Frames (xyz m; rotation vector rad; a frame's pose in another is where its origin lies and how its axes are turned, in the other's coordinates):
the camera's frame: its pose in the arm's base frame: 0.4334 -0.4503 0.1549 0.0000 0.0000 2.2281
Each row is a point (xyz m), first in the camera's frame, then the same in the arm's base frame.
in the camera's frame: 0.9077 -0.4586 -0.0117
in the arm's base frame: 0.2419 0.5485 0.1432
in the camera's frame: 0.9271 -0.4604 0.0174
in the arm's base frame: 0.2314 0.5649 0.1723
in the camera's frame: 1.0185 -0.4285 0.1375
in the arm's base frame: 0.1503 0.6178 0.2924
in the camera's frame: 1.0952 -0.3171 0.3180
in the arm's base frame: 0.0153 0.6105 0.4729
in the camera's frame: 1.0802 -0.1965 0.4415
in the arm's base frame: -0.0710 0.5249 0.5964
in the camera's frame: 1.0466 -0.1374 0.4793
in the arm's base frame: -0.0973 0.4622 0.6342
